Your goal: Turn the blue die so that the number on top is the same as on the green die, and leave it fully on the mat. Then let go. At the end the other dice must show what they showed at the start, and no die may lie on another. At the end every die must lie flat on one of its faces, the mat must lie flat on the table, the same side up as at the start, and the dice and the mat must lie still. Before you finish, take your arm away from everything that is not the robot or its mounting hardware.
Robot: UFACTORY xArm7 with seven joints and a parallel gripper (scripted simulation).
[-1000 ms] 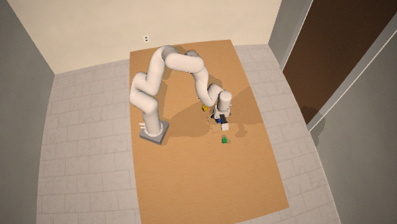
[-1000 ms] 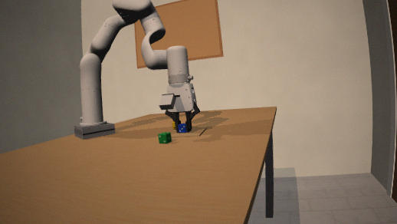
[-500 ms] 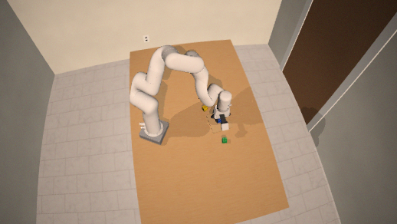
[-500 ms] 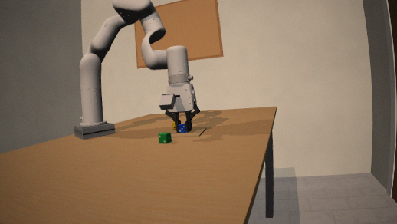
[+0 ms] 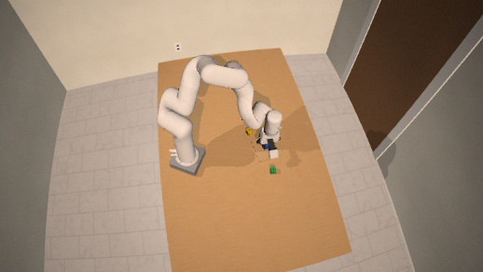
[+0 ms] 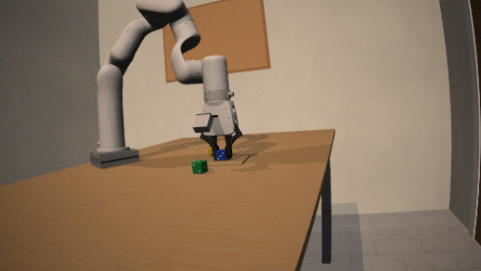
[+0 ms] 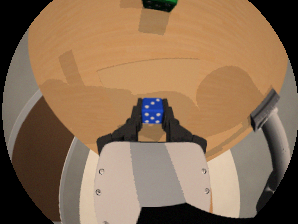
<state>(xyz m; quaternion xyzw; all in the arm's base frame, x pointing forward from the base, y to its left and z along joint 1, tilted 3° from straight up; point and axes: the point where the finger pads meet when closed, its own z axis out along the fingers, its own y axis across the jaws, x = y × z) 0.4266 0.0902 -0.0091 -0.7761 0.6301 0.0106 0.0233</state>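
Right now my hand is 10 mm above the blue die. Round my hand: green die 30 mm ahead, 150 mm to the right, 10 mm below; then yellow die 100 mm behind, 90 mm to the left, 10 mm below.
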